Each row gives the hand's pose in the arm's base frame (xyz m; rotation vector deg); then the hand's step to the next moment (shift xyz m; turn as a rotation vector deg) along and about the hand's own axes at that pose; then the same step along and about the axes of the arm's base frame.
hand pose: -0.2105 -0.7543 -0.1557 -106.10 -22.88 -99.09
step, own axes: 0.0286 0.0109 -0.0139 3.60 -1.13 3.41
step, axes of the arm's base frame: -0.0016 -0.0214 0.0259 2.54 2.32 3.74
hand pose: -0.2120 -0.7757 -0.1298 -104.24 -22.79 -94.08
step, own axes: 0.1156 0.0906 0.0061 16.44 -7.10 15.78
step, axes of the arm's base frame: 0.0802 -0.0861 0.0882 10.59 12.16 17.60
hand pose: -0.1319 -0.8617 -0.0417 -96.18 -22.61 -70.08
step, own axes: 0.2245 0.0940 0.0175 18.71 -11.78 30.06
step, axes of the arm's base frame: 0.1757 -0.0896 0.1437 15.88 25.76 21.83
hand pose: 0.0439 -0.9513 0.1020 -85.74 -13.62 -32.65
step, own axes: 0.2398 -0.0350 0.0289 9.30 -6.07 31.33
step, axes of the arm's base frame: 0.1916 -0.0211 0.1497 10.97 28.83 12.38
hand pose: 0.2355 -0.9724 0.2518 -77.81 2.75 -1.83
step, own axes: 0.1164 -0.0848 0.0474 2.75 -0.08 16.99
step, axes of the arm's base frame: 0.1192 0.0225 0.0910 3.65 16.43 3.61
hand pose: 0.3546 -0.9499 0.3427 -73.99 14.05 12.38
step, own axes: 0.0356 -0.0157 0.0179 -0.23 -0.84 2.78
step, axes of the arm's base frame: 0.0396 0.0139 0.0084 0.19 2.46 1.55
